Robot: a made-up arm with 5 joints. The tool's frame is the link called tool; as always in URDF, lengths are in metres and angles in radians.
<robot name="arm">
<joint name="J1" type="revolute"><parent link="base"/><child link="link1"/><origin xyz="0 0 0.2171" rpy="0 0 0"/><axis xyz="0 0 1"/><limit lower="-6.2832" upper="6.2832" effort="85" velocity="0.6"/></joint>
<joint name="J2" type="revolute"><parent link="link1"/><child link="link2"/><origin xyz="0 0 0" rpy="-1.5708 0 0"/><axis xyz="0 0 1"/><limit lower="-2.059" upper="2.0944" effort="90" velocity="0.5"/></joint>
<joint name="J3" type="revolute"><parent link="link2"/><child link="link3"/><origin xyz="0.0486 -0.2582 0" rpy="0 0 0"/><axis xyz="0 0 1"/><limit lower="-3.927" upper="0.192" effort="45" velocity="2.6"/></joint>
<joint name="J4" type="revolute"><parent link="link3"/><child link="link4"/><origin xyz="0.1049 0.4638 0" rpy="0 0 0"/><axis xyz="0 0 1"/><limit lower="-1.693" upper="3.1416" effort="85" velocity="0.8"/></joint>
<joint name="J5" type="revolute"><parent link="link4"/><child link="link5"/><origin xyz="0.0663 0.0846 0" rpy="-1.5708 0 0"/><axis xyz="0 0 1"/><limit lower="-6.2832" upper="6.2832" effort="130" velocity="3.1"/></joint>
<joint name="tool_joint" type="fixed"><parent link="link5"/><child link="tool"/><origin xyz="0 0 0" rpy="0 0 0"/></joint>
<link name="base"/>
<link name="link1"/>
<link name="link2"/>
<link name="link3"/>
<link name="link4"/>
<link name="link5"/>
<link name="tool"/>
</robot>
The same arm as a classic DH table. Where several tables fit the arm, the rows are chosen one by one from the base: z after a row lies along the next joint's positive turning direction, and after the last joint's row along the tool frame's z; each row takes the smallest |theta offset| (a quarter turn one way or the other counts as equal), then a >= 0, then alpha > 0; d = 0 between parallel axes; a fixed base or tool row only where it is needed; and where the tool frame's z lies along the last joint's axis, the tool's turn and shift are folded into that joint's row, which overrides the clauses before.
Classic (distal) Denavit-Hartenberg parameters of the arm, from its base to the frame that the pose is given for. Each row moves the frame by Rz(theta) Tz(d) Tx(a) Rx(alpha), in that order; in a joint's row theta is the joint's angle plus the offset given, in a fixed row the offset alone. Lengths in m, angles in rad.
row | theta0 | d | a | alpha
J1 | 0 | 0.2171 | 0 | -1.5708
J2 | -1.3847 | 0 | 0.2627 | 0
J3 | -0.4085 | 0 | -0.4755 | 0
J4 | -1.3484 | 0 | -0.0663 | 1.5708
J5 | 3.1416 | 0.0846 | 0 | 0
Joint limits (rad, base to tool): -6.2832..6.2832 -2.059..2.0944 -3.927..0.192 -1.693..3.1416 -6.2832..6.2832

